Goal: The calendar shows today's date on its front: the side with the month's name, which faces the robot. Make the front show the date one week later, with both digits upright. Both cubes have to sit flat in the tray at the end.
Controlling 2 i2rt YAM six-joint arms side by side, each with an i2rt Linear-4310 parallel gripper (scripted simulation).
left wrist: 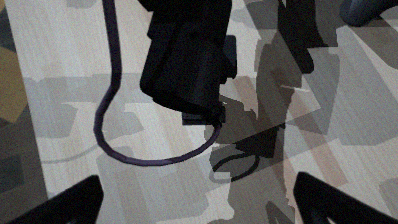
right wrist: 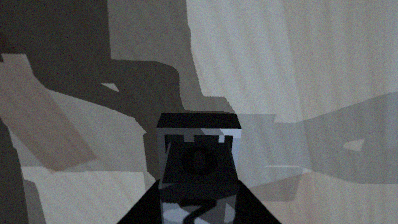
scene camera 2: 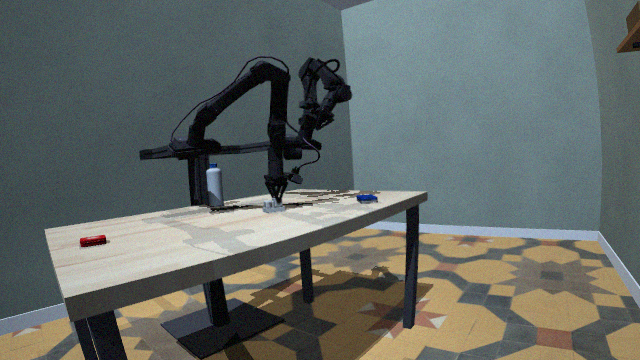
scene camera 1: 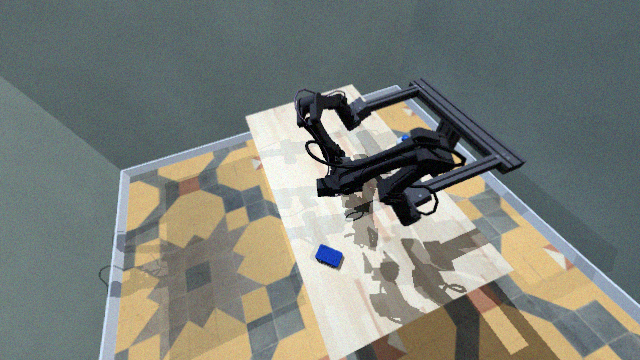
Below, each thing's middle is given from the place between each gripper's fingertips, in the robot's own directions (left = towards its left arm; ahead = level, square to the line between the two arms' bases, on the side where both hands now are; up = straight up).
I see my right gripper (scene camera 2: 276,201) 1 cm past the calendar tray (right wrist: 172,127), 1 cm to the left of it and 4 cm above it.
Right now the calendar tray is 60 mm behind my left hand, 170 mm to the right of it and 300 mm below it.
